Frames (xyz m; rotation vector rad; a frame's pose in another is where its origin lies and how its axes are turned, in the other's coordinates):
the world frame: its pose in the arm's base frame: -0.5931 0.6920 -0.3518 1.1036 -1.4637 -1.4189
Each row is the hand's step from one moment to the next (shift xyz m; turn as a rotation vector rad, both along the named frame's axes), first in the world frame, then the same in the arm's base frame.
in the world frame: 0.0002 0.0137 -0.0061 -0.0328 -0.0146 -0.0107
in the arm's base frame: 0.0050 -0.0022 0.0140 0.0208 0.0282 -0.0132
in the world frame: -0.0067 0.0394 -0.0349 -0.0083 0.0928 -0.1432
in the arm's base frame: 0.0330 -0.0045 0.0413 0.1337 -0.0360 0.1001
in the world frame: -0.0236 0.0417 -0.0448 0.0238 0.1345 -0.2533
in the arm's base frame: 0.0474 0.0087 0.0445 0.2267 -0.1000 0.1464
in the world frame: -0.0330 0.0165 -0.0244 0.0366 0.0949 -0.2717
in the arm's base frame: 0.0322 0.0240 0.0186 0.2426 -0.1174 0.1075
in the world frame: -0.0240 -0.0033 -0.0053 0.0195 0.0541 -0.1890
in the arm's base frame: 0.0124 0.0213 -0.0024 0.1712 -0.0758 0.0630
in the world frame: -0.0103 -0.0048 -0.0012 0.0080 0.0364 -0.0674
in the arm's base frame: 0.0045 0.0095 -0.0045 0.0598 -0.0282 0.0395
